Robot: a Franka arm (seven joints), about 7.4 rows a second.
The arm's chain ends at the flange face. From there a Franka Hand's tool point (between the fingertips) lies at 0.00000 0.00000 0.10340 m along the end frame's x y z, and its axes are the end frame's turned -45 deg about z.
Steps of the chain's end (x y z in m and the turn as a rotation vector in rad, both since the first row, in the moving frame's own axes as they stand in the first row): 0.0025, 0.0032, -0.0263, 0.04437, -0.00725, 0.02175; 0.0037, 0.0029, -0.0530, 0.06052, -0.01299, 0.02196; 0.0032, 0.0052, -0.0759, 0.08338, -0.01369, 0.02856; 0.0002, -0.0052, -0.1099, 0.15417, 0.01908, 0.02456; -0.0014, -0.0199, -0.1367, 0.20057, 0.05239, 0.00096; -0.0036, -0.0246, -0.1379, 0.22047, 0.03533, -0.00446; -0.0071, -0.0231, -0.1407, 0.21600, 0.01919, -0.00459; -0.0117, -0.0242, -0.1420, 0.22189, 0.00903, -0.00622; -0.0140, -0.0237, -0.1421, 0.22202, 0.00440, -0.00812; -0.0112, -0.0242, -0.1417, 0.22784, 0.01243, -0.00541
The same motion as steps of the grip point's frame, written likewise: 0.0023, 0.0003, -0.0264, 0.03650, 0.02625, 0.02175; 0.0041, -0.0007, -0.0532, 0.05198, 0.03361, 0.02196; 0.0038, -0.0011, -0.0763, 0.06864, 0.04928, 0.02856; 0.0166, -0.0132, -0.1111, 0.09552, 0.12251, 0.02456; 0.0314, -0.0258, -0.1389, 0.10478, 0.17887, 0.00096; 0.0334, -0.0334, -0.1405, 0.13091, 0.18088, -0.00446; 0.0283, -0.0357, -0.1431, 0.13917, 0.16630, -0.00459; 0.0255, -0.0409, -0.1445, 0.15051, 0.16329, -0.00622; 0.0232, -0.0425, -0.1446, 0.15388, 0.16010, -0.00812; 0.0266, -0.0407, -0.1444, 0.15232, 0.16990, -0.00541
